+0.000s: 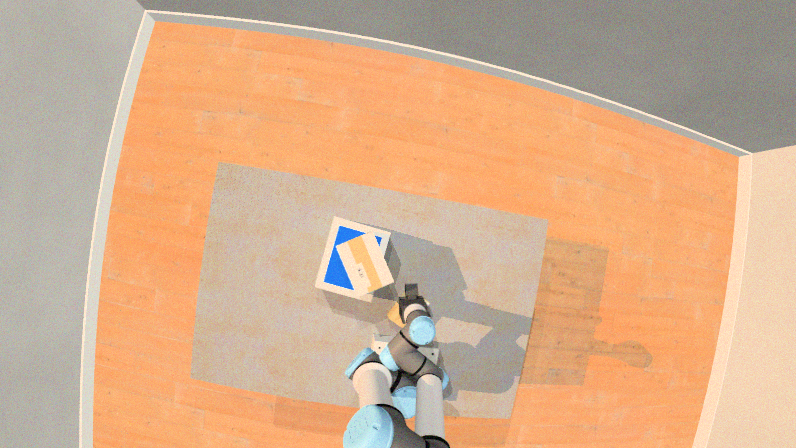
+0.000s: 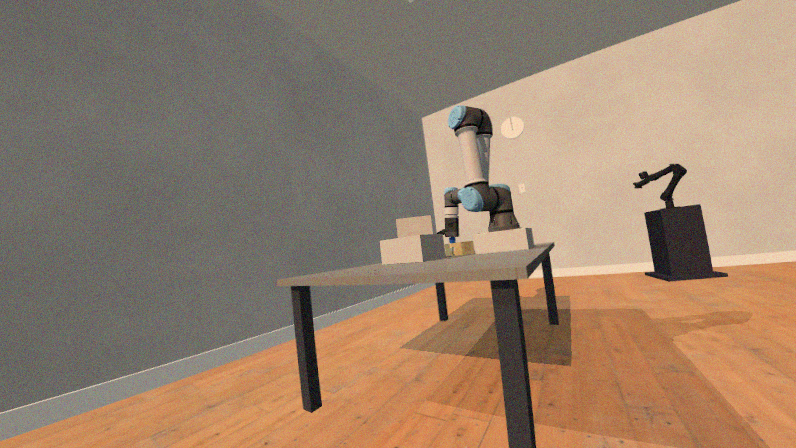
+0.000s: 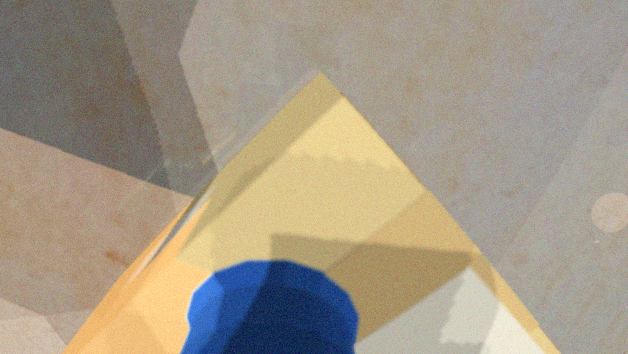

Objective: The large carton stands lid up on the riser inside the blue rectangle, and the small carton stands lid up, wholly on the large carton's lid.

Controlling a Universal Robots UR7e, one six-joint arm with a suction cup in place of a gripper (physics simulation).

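Note:
The large carton [image 1: 367, 261] [image 2: 414, 225] stands lid up on the white riser [image 1: 328, 284] [image 2: 401, 249]. It is turned askew over the blue rectangle [image 1: 338, 264], and its right end reaches past the blue area to the riser's edge. The small yellow carton [image 1: 394, 313] [image 2: 463, 248] [image 3: 329, 185] sits low at the table beside the riser's near right corner. My suction cup [image 2: 451, 240] [image 3: 270, 303] presses on its top face and holds it. I cannot tell whether the carton is off the table.
The grey table [image 1: 250, 312] [image 2: 417, 273] carries the riser and the arm's pale base block [image 2: 500, 239]. A second dark arm on a black pedestal [image 2: 679, 239] stands by the far wall, away from the table.

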